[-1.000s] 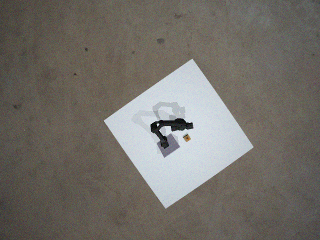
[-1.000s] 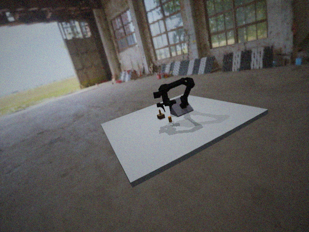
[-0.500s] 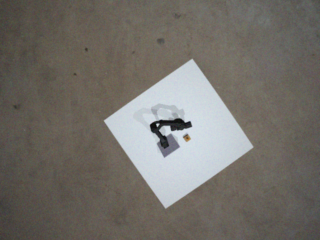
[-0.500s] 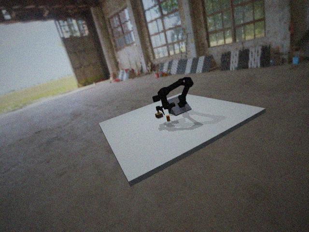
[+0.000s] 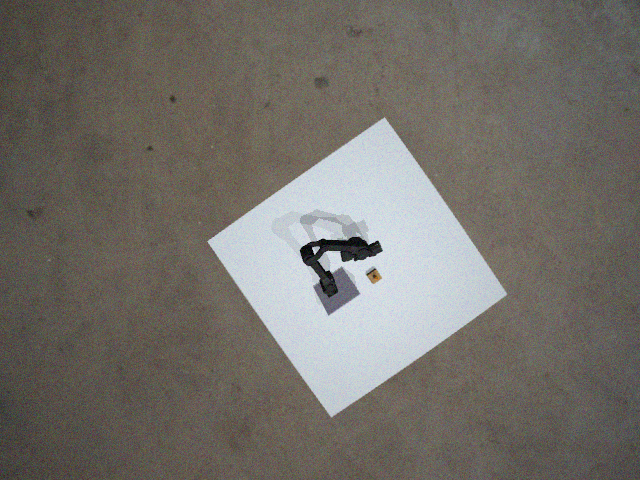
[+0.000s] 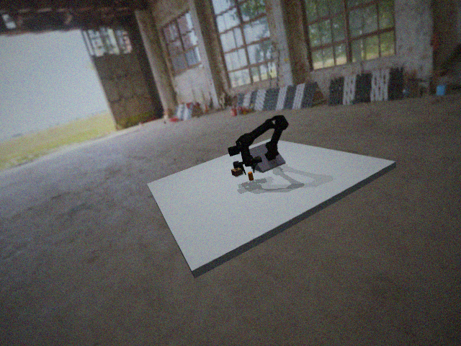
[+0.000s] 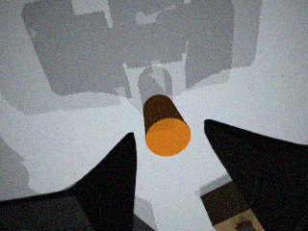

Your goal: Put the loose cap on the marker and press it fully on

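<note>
Right now my gripper tip is 20 mm above the orange cap. The rest, counted from my gripper tip: holder block 180 mm to the right, 20 mm below, 10 mm ahead.
</note>
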